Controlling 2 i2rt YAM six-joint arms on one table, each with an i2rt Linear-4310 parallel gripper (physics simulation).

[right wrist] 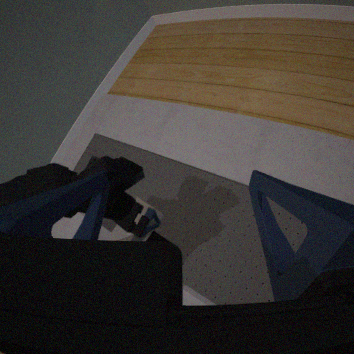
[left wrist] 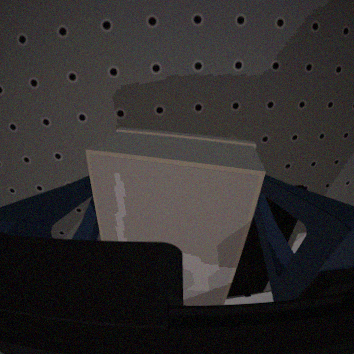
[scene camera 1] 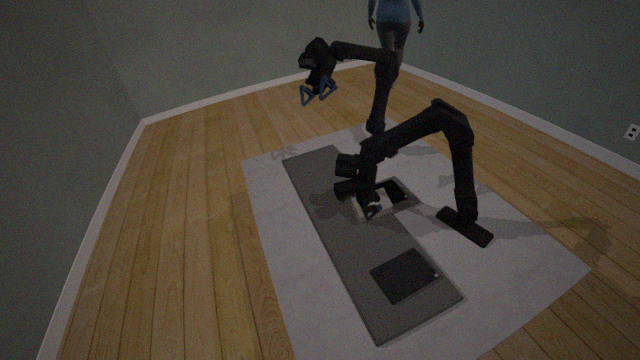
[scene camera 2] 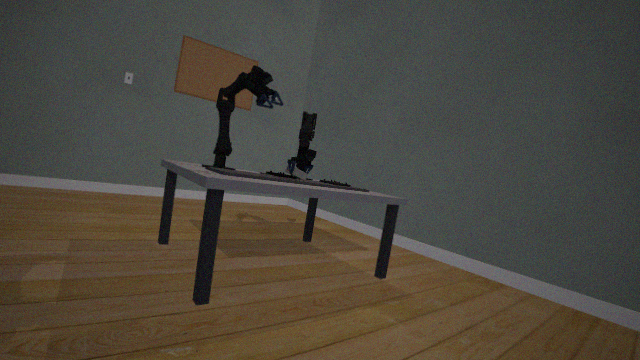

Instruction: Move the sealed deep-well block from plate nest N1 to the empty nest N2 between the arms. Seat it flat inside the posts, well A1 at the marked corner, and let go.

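Frame: origin at the left arm's base, x ahead, y left, z up, level; centimetres.
Seen in the pictures: left gripper, between the fingertips: (right wrist: 146, 215) (left wrist: 178, 178) (scene camera 1: 362, 210) (scene camera 2: 298, 175); right gripper, between the fingertips: (right wrist: 178, 178) (scene camera 1: 311, 102) (scene camera 2: 277, 106); left arm's base, origin of its link: (scene camera 1: 463, 226).
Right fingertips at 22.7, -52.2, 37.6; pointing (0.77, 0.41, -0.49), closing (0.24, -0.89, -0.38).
Pixels of each thing's top centre, then the offset from my right fingertips to it, as dx, dy, dz.
- sealed deep-well block, centre of its top: (left wrist: 177, 282) (right wrist: 126, 222) (scene camera 1: 371, 197) (scene camera 2: 297, 166) -3.3, +25.7, -29.1
- black-framed nest, centre of its top: (left wrist: 232, 268) (scene camera 1: 381, 191) (scene camera 2: 281, 172) -11.9, +22.1, -34.1
- second dark square nest, centre of its top: (scene camera 1: 404, 271) +7.6, +51.1, -34.1
The sealed deep-well block (left wrist: 175, 204) (scene camera 1: 383, 203) is a pale box. It stands skewed between the fingers of my left gripper (left wrist: 175, 197) (scene camera 1: 370, 210) (scene camera 2: 297, 168), which is open and low over the perforated baseplate (scene camera 1: 358, 251) (left wrist: 175, 42). The block sits at the edge of a black-framed nest (scene camera 1: 396, 190) (left wrist: 246, 270); I cannot tell whether it lies flat inside the posts. A second dark square nest (scene camera 1: 402, 273) with a small white corner mark lies nearer the camera. My right gripper (scene camera 1: 317, 91) (scene camera 2: 269, 101) (right wrist: 178, 178) is open and empty, raised high at the back.
The baseplate lies on a white table top (scene camera 1: 277, 232) (scene camera 2: 250, 183). The left arm's base (scene camera 1: 465, 226) stands right of the nests. A person (scene camera 1: 393, 22) stands on the wooden floor behind the table. An orange board (scene camera 2: 201, 71) hangs on the wall.
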